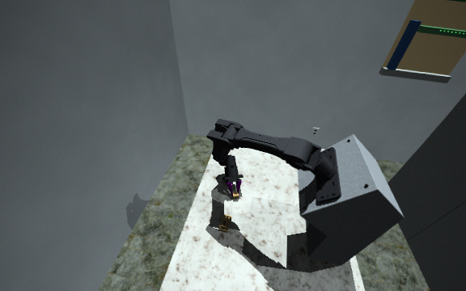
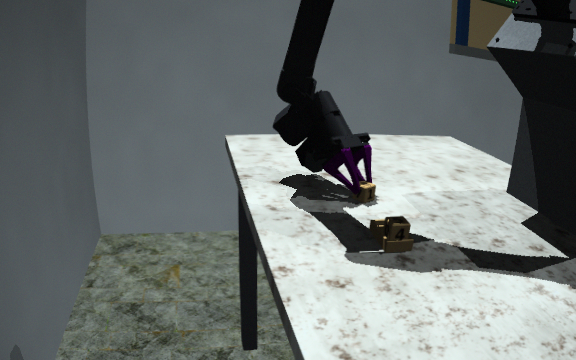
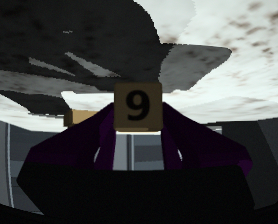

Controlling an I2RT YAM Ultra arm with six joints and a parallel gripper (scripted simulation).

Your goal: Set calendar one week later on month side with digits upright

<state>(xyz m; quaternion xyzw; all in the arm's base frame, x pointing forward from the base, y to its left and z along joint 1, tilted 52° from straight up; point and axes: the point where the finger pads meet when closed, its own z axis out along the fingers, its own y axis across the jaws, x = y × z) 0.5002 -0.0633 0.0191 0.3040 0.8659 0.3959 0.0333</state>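
My hand is 1 cm to the right of the wooden digit cube and 1 cm above it.
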